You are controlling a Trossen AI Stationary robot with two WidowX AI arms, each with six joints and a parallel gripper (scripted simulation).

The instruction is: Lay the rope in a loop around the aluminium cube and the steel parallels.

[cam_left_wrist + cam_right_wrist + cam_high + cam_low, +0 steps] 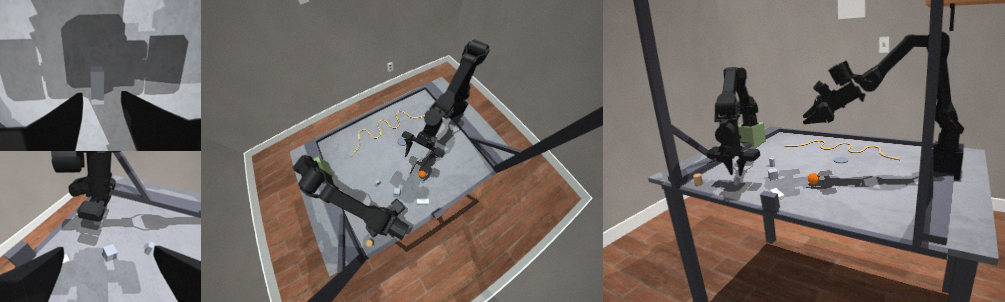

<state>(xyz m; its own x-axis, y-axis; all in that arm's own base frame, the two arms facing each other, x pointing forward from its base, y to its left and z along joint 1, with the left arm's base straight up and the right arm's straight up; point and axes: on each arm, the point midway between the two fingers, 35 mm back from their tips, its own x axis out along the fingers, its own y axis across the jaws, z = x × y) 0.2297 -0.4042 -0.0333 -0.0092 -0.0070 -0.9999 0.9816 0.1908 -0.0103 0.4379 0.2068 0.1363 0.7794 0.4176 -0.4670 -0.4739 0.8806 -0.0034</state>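
Right now my left hand is 10 cm to the left of the aluminium cube, 9 cm short of it and 5 cm above it. The rest, counted from my left hand: orange ball (26 cm to the right, 11 cm ahead, 5 cm below); white block (19 cm to the right, 6 cm below, 1 cm behind); wooden cylinder (13 cm to the left, 7 cm behind, 5 cm below).
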